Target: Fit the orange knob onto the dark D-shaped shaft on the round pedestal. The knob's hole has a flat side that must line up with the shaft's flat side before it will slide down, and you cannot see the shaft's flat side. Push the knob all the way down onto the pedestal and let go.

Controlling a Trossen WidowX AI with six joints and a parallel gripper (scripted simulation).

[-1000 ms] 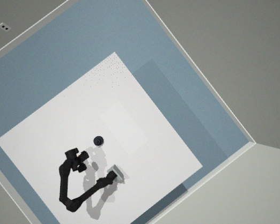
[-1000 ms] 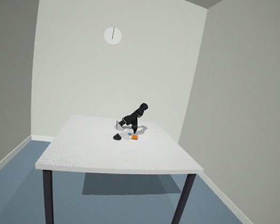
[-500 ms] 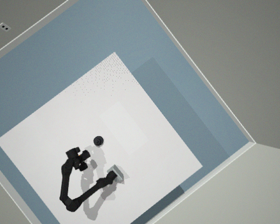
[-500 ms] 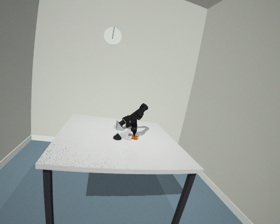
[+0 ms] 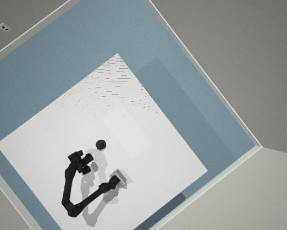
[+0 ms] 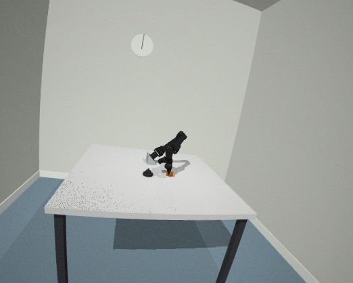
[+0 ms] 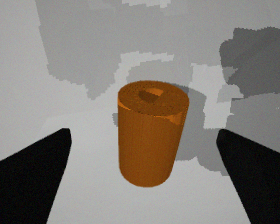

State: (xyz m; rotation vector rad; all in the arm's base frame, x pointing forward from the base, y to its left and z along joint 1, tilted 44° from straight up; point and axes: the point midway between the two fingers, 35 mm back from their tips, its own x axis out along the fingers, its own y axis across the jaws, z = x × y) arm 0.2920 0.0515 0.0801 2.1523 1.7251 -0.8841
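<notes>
My gripper tip is now 1 cm to the right of the orange knob and 1 cm above it. From my gripper tip the other things lie so: pedestal 18 cm to the right.
</notes>
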